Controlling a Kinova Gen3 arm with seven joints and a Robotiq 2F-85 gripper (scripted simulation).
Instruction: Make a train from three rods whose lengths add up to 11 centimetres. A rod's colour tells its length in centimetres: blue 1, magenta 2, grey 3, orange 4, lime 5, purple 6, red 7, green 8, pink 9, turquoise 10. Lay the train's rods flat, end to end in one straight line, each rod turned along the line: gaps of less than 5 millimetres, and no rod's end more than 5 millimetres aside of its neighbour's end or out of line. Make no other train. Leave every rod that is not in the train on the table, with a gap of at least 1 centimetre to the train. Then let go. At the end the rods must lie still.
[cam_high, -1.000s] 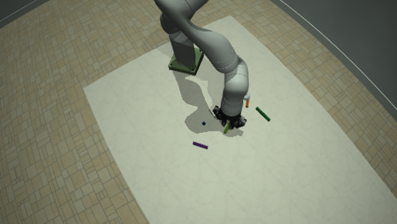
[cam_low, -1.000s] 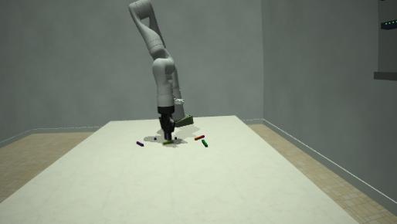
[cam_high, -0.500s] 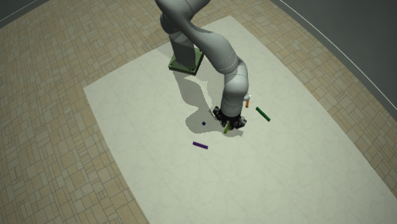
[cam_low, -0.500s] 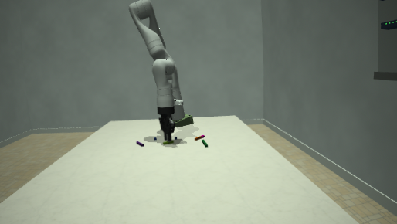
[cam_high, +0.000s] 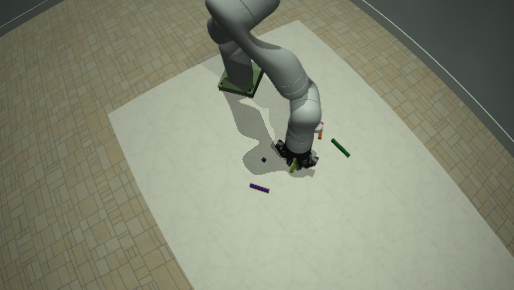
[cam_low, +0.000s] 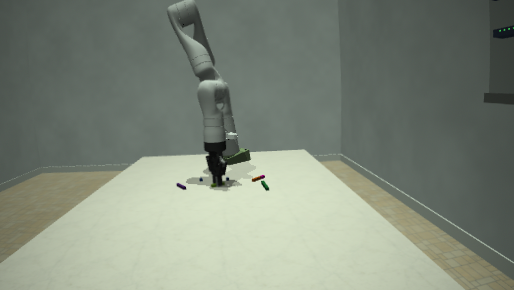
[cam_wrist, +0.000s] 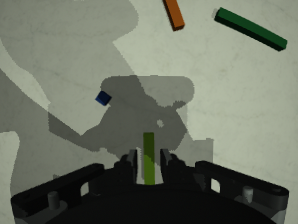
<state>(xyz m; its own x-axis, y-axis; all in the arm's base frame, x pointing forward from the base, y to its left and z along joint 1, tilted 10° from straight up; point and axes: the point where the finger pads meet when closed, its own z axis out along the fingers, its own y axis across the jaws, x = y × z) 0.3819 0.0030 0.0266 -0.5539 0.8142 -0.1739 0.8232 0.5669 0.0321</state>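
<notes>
The lime rod lies 2 cm below my hand. Round my hand: green rod (17 cm to the left, 2 cm below, 2 cm ahead); orange rod (13 cm to the left, 6 cm behind, 2 cm below); purple rod (13 cm to the right, 2 cm below, 2 cm ahead).
</notes>
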